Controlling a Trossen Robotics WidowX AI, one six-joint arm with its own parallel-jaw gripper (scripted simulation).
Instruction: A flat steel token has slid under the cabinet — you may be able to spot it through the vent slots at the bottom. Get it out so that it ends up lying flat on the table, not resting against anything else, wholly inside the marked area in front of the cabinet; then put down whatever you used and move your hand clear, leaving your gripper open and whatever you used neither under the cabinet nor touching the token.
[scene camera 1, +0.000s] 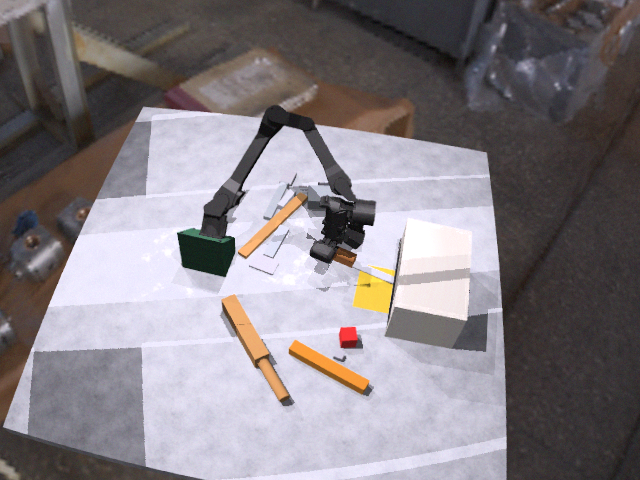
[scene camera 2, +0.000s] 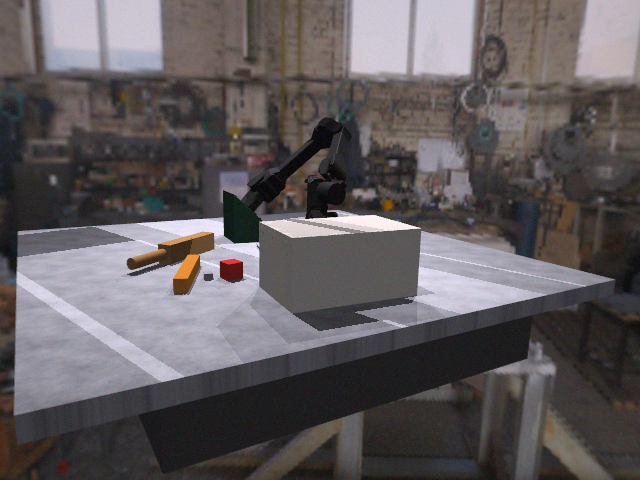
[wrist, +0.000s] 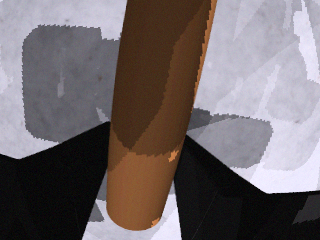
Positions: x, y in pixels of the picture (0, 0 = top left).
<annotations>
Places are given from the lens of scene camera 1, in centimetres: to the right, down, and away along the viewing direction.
my gripper (scene camera 1: 330, 252): 3, 4, 171
orange bar (scene camera 1: 332, 369): 3, 32, 144
orange paddle (scene camera 1: 243, 328): -20, 23, 148
</annotations>
